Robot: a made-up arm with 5 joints. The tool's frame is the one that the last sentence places.
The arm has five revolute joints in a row. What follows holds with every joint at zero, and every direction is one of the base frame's. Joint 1 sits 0.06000 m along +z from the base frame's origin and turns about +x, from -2.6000 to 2.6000 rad. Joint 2 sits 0.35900 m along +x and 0.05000 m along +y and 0.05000 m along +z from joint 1 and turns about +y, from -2.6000 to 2.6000 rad. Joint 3 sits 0.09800 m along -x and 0.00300 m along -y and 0.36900 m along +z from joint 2 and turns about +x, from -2.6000 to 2.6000 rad. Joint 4 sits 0.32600 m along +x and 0.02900 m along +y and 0.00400 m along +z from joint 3 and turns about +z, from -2.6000 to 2.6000 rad. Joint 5 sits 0.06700 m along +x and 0.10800 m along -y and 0.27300 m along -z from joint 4 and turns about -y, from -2.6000 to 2.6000 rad. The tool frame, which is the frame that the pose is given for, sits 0.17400 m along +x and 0.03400 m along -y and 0.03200 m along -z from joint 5; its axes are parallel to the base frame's.
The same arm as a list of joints. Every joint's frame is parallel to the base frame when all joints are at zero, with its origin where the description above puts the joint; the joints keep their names.
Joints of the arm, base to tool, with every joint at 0 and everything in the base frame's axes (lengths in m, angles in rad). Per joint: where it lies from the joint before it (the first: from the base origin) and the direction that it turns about. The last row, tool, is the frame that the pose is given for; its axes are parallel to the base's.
joint 1: axis +x xyz 0 0 0.06
joint 2: axis +y xyz 0.359 0.05 0.05
joint 3: axis +x xyz -0.098 -0.003 0.369
joint 4: axis +z xyz 0.326 0.029 0.004
joint 5: axis -y xyz 0.067 -0.108 -0.273
tool: xyz 0.174 -0.034 -0.032
Joint limits (rad, base to tool): -2.6..2.6 -2.6..2.6 -2.6..2.6 -2.6..2.6 -2.6..2.6

